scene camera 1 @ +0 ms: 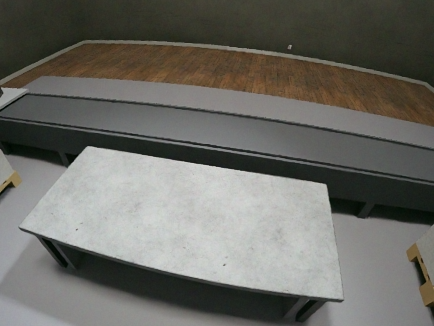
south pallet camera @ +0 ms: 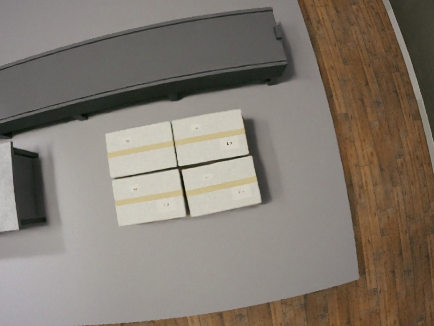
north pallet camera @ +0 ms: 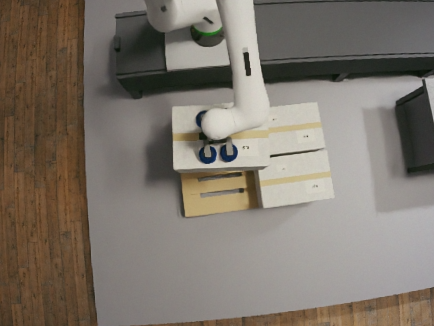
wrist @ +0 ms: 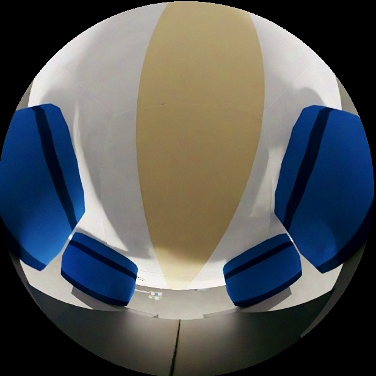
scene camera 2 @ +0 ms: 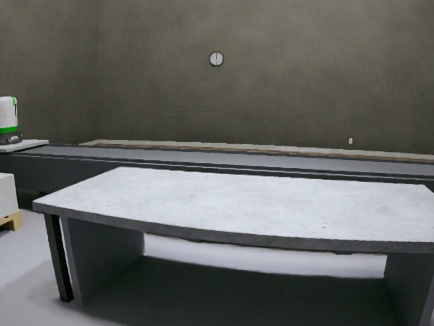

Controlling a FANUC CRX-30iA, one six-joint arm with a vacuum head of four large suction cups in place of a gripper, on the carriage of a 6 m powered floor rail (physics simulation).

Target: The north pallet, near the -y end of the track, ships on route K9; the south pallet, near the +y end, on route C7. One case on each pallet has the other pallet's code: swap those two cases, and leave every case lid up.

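My gripper [north pallet camera: 216, 136] [wrist: 181, 200], with four blue suction cups, is shut on a white case [north pallet camera: 185, 156] [wrist: 200, 125]. The held case is level, tape strip up, above the back left part of the north pallet [north pallet camera: 215, 206] and hides what is under it. Bare deck shows at the pallet's front left. Two white cases, one at the back right [north pallet camera: 287, 142] and one at the front right [north pallet camera: 295, 194], stand on that pallet. In the south pallet view, several cases [south pallet camera: 142, 140] [south pallet camera: 210, 122] [south pallet camera: 150, 210] [south pallet camera: 220, 204] stand in two rows, tape up. The printed codes are too small to read surely.
A grey table [scene camera 1: 185, 215] [scene camera 2: 250, 205] stands between the pallets. The dark floor rail [scene camera 1: 225, 120] [north pallet camera: 340, 30] [south pallet camera: 150, 60] runs behind it and the pallets. The arm's white carriage plate [north pallet camera: 195, 57] is at the rail's north end.
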